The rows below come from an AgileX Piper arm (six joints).
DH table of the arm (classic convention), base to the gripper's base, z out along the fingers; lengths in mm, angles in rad. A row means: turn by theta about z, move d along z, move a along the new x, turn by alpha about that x. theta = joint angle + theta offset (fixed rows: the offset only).
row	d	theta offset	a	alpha
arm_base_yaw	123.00	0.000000	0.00	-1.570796
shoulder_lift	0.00	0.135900	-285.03	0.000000
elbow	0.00	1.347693	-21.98	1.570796
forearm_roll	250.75	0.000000	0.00	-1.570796
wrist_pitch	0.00	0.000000	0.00	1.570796
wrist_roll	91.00	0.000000	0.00	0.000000
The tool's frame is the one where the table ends.
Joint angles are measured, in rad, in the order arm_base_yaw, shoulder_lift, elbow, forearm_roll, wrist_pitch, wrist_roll. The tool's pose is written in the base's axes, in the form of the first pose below.
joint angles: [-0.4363 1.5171 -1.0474 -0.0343 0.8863 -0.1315]
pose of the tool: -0.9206 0.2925 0.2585 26.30; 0.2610 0.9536 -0.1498 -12.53; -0.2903 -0.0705 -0.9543 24.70; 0 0 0 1
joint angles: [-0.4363 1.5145 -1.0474 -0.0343 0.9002 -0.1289]
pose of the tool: -0.9227 0.2947 0.2486 26.16; 0.2652 0.9532 -0.1455 -12.47; -0.2798 -0.0684 -0.9576 24.74; 0 0 0 1
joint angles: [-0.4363 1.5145 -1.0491 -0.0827 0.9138 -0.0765]
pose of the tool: -0.9194 0.3242 0.2227 25.94; 0.2892 0.9410 -0.1760 -12.75; -0.2666 -0.0974 -0.9589 24.77; 0 0 0 1
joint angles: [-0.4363 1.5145 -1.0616 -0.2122 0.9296 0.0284]
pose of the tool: -0.9109 0.3709 0.1810 25.64; 0.3164 0.9092 -0.2706 -13.65; -0.2650 -0.1892 -0.9455 25.19; 0 0 0 1
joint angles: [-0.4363 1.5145 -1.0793 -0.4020 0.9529 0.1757]
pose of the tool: -0.8935 0.4308 0.1270 25.25; 0.3478 0.8426 -0.4111 -14.98; -0.2841 -0.3231 -0.9027 26.01; 0 0 0 1
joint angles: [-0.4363 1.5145 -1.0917 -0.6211 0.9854 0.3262]
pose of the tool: -0.8769 0.4761 0.0655 24.76; 0.3604 0.7417 -0.5657 -16.42; -0.3180 -0.4725 -0.8220 27.05; 0 0 0 1
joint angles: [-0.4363 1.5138 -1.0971 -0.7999 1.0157 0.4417]
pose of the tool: -0.8647 0.5019 0.0207 24.37; 0.3547 0.6393 -0.6822 -17.48; -0.3557 -0.5826 -0.7308 28.03; 0 0 0 1
